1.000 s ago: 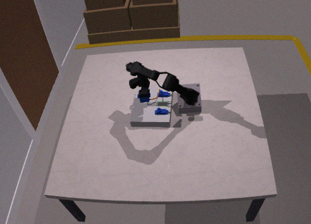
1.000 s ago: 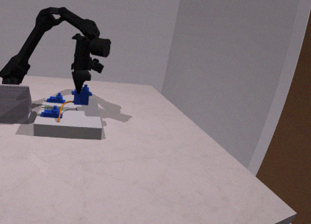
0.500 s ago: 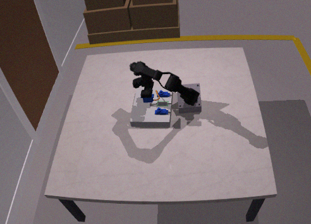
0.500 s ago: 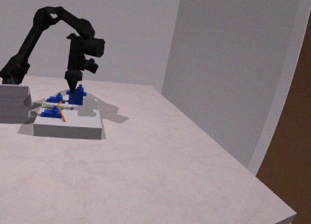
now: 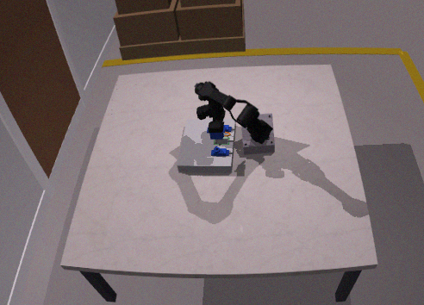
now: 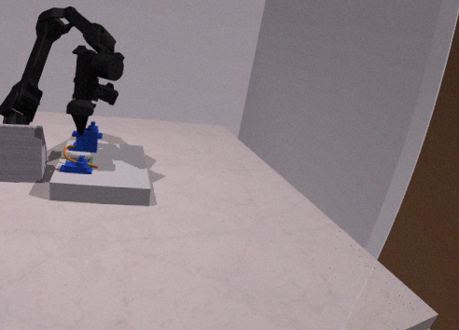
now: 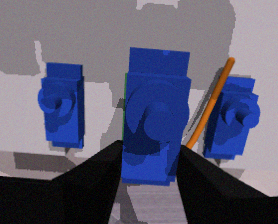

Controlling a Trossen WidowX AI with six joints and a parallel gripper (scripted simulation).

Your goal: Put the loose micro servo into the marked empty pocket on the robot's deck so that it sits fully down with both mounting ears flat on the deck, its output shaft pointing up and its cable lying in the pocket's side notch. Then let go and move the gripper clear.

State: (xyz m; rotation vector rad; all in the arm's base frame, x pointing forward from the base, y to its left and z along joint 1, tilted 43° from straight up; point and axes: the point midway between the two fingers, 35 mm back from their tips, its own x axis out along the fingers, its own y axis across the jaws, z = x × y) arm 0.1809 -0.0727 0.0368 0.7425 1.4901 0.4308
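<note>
Right now my gripper tip is 10 cm short of the grey deck, 10 cm above it and 2 cm to the left of it.
</note>
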